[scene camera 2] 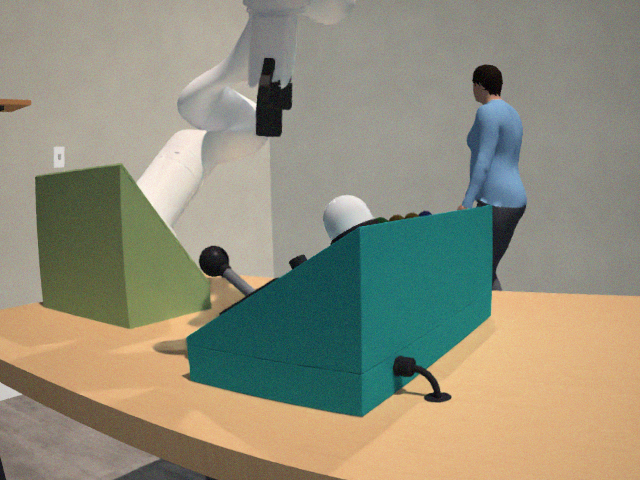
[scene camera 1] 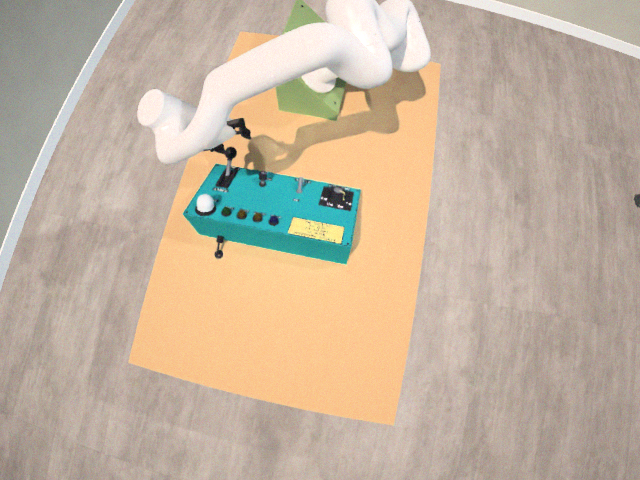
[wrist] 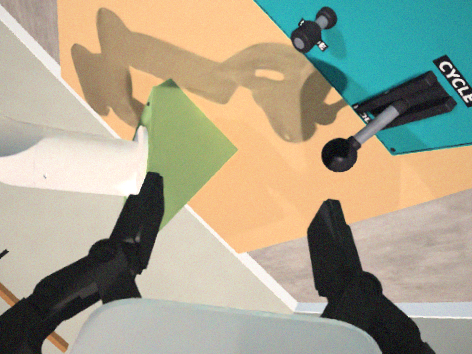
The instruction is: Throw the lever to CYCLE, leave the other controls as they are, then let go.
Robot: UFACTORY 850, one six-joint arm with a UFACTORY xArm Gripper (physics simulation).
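The lever (scene camera 1: 228,166) (scene camera 2: 237,280) (wrist: 376,125), a grey rod with a black ball knob, stands in a black slot on the teal control box (scene camera 1: 279,200) (scene camera 2: 423,289) (wrist: 400,35). It leans away from the CYCLE label (wrist: 454,80), over the box's low edge. The label at the slot's other end is partly hidden. My gripper (scene camera 1: 236,144) (scene camera 2: 269,135) (wrist: 241,203) is open and empty. It hangs above the knob's level in the scene camera 2 view. In the wrist view the knob is beyond the right fingertip, outside the gap between the fingers.
Beside the lever is a small black-tipped control (scene camera 1: 262,179) (wrist: 306,39). A silver toggle (scene camera 1: 299,184), a rotary switch (scene camera 1: 338,192), a white dome (scene camera 1: 204,202) (scene camera 2: 345,215) and several coloured buttons are also on the box. A green wedge (scene camera 1: 308,100) (scene camera 2: 82,242) (wrist: 185,145) stands at the arm's base.
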